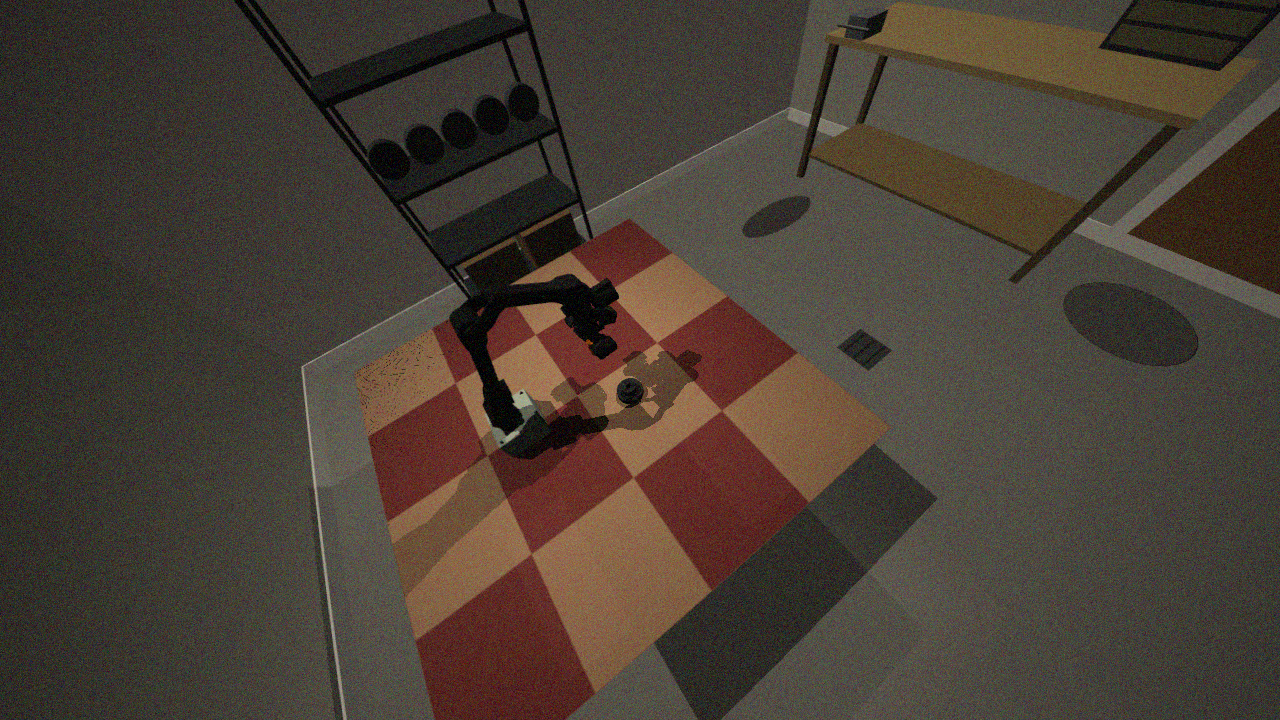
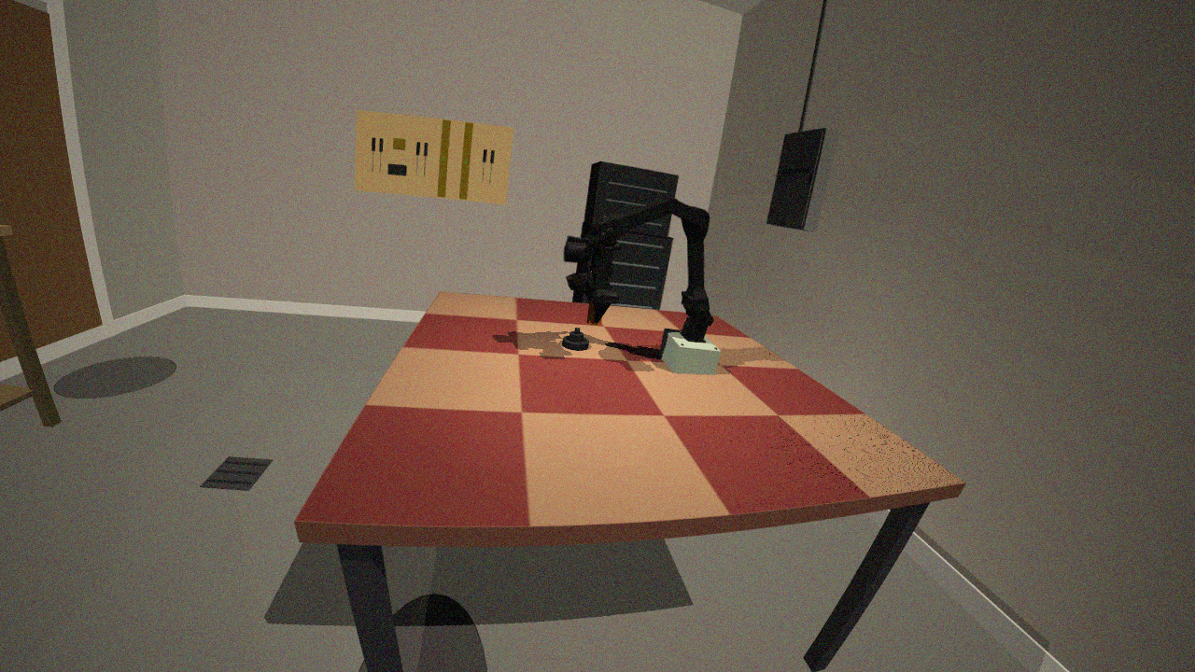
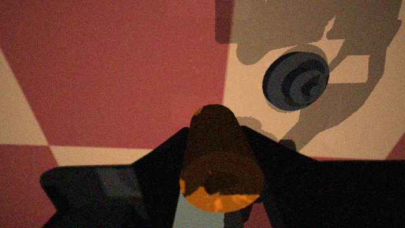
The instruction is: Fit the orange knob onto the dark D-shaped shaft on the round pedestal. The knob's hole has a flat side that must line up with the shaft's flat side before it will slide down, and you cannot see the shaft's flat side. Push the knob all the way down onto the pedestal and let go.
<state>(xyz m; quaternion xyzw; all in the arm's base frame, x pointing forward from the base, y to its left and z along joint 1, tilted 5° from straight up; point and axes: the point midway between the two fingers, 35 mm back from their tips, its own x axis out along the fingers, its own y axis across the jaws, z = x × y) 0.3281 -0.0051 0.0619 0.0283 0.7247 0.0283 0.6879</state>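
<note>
My gripper tip is now 120 mm to the left of the round dark pedestal, 100 mm above it and 10 mm short of it. Also, from my gripper tip: orange knob: 20 mm above.
</note>
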